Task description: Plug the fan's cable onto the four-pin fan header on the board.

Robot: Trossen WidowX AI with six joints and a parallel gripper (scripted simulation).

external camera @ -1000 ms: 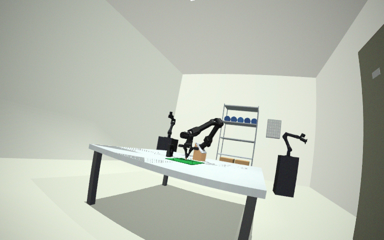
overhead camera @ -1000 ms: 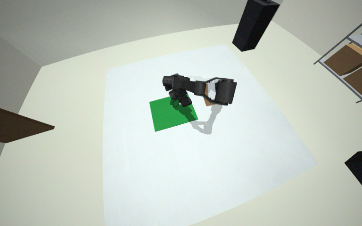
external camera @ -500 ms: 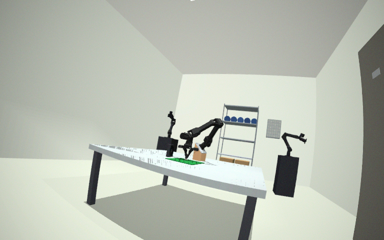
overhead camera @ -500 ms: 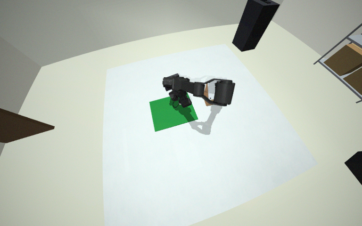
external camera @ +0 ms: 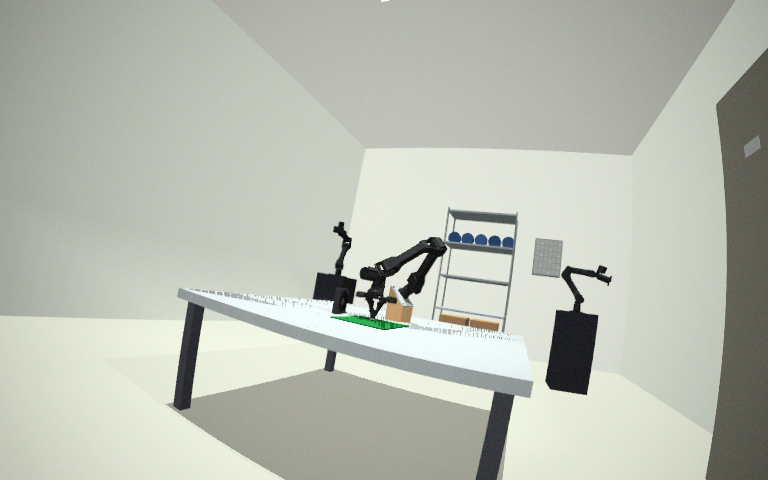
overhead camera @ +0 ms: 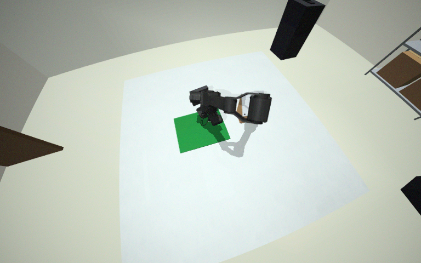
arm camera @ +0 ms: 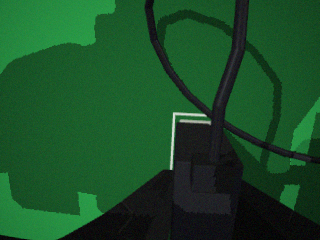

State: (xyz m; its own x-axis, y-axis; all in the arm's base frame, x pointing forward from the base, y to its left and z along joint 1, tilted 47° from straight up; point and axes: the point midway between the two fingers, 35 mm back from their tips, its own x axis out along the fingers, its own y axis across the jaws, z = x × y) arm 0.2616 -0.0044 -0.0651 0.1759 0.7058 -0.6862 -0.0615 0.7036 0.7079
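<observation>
Now: the black plug 10 mm ahead of my gripper tip and 10 mm above it. Round my gripper tip: green board 80 mm ahead, 30 mm to the left, 40 mm below; then black fan 20 mm ahead, 160 mm to the right, 40 mm above.
</observation>
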